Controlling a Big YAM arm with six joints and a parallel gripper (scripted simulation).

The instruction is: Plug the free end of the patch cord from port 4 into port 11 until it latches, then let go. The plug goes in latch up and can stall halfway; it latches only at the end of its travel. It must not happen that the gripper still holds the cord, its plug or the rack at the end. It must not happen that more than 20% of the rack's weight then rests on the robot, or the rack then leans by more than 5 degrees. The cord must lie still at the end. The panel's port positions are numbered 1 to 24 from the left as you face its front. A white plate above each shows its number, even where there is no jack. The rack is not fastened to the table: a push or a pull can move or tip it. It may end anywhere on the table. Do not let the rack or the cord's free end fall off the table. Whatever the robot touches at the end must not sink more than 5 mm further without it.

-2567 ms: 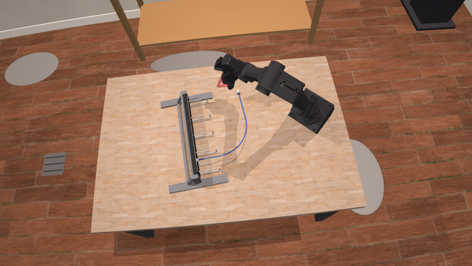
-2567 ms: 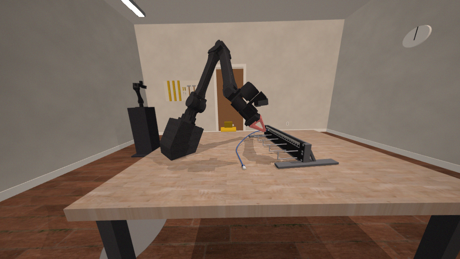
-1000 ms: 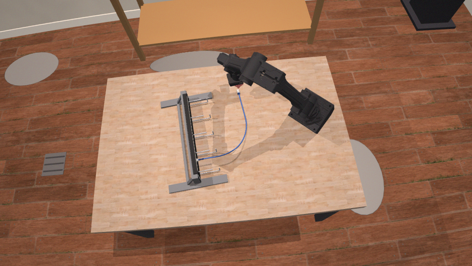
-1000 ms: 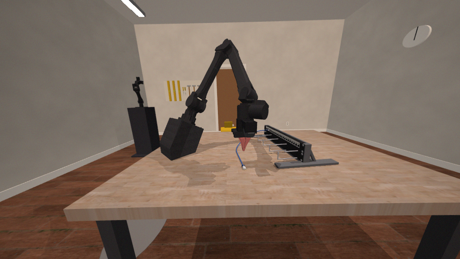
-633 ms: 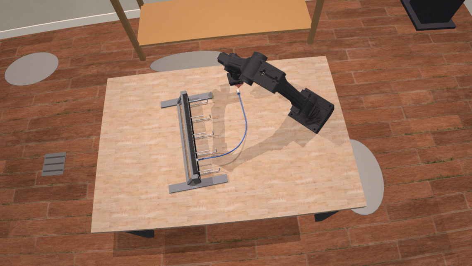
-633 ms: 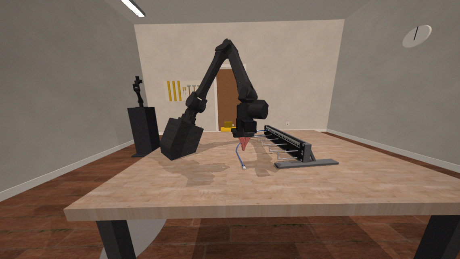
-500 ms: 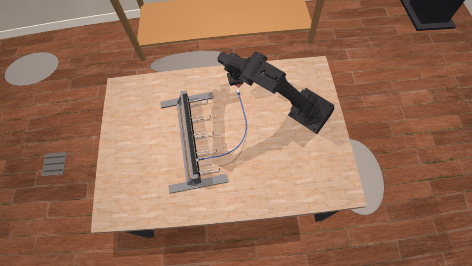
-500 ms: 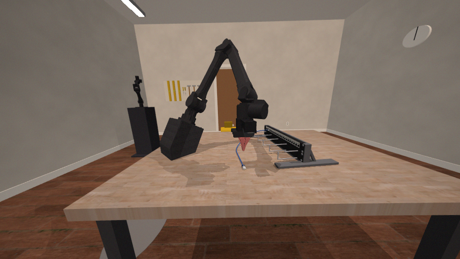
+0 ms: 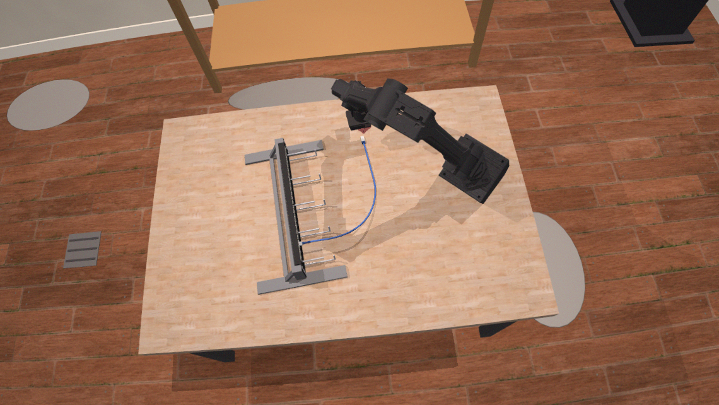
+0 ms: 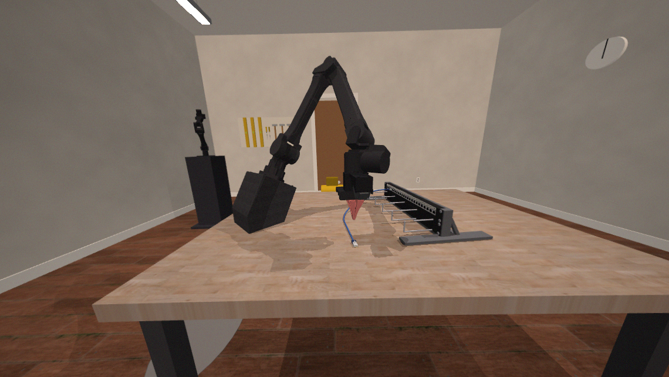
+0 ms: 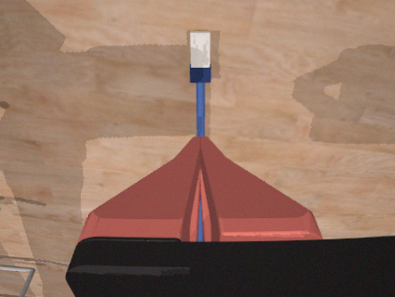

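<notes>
The white plug lies 80 mm below my hand and 20 mm to the right of it.
</notes>
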